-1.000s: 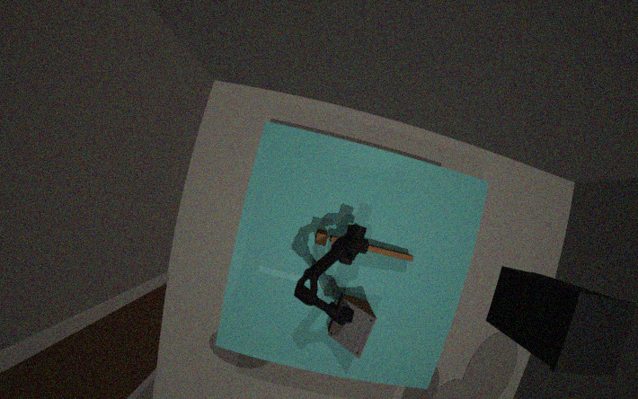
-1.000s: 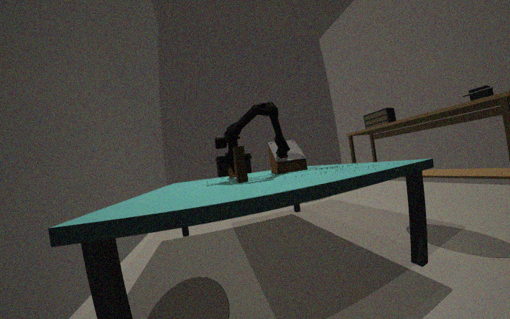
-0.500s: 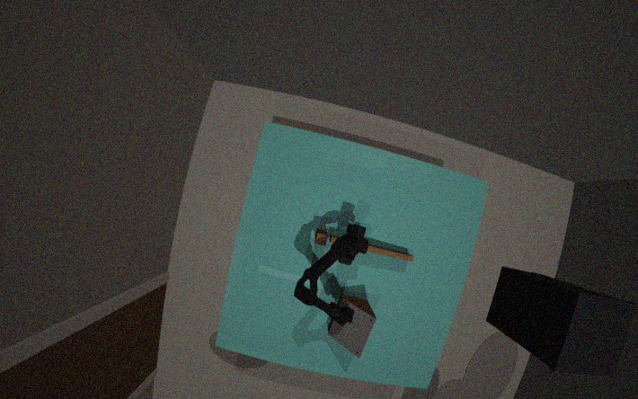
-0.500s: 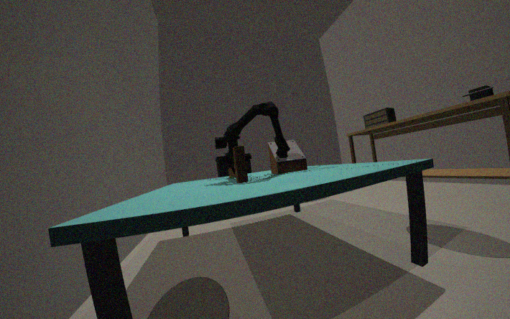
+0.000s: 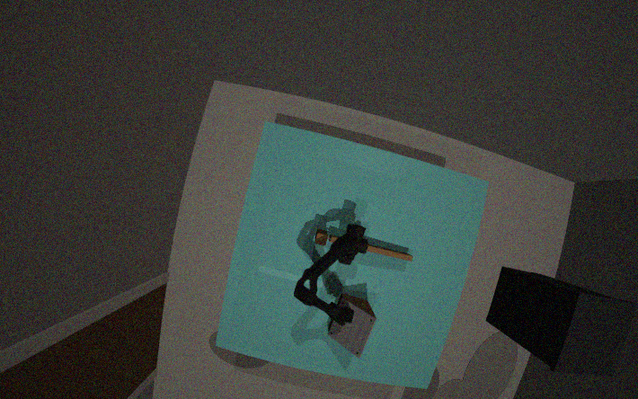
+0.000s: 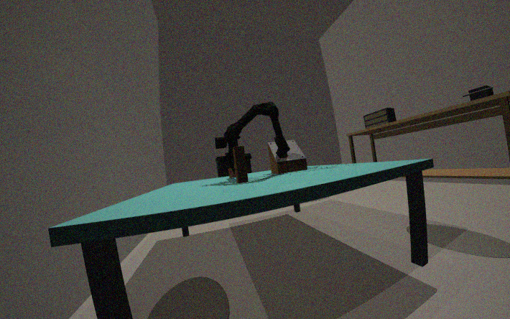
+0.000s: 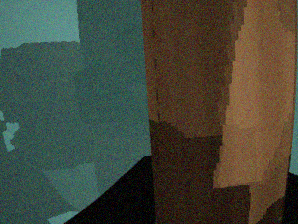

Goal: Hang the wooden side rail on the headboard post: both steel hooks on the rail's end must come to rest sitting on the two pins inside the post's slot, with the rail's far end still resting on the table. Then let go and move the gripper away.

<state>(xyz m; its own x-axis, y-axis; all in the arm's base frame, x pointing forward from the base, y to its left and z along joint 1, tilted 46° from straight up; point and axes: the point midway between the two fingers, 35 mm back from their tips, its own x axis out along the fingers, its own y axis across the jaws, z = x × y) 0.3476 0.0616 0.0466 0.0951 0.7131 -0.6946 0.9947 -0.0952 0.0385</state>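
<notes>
The headboard post is 13 cm to the left of my gripper tip and 4 cm above it.
</notes>
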